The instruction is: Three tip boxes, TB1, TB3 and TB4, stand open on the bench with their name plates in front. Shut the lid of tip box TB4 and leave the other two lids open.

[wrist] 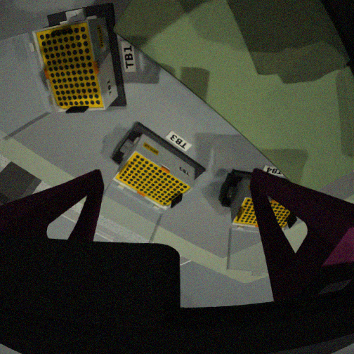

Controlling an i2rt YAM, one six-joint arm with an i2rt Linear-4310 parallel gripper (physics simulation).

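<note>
Tip box TB4 (242, 212) stands at the right, partly hidden by the right finger, with yellow tip rack showing. Its clear lid (243, 250) is open, on the side away from its name plate (273, 170). Tip box TB3 (152, 180) stands in the middle with its clear lid (132, 212) open; its plate (179, 140) lies in front. Tip box TB1 (70, 67) stands at the upper left with its clear lid (22, 82) open; its plate (128, 56) lies beside it. My gripper (176, 177) is wide open and empty, above the bench, its fingertips either side of TB3 in the view.
The grey bench (165, 107) meets a green surface (240, 107) along a diagonal edge at the upper right. A pale strip (30, 156) runs along the bench's other side, beyond the lids. A dark block-like patch lies at the left edge. Shadows fall across the green surface.
</note>
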